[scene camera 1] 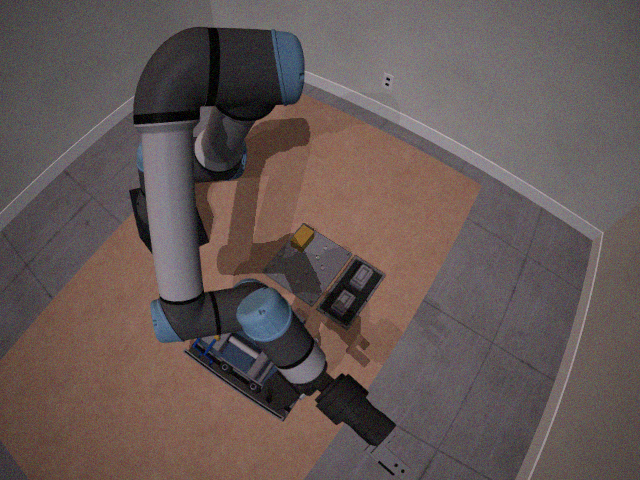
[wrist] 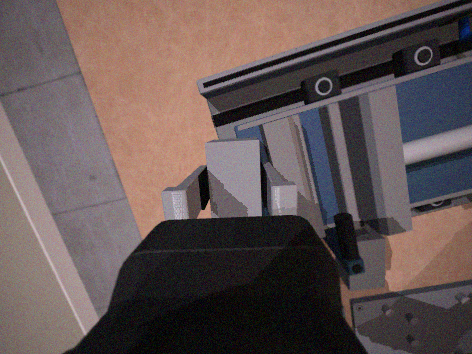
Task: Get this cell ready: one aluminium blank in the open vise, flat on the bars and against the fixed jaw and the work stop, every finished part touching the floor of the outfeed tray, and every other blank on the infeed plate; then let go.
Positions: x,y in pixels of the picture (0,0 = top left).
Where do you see a fixed jaw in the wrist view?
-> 279,137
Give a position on a moving jaw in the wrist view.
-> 371,124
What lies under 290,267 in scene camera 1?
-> An infeed plate.
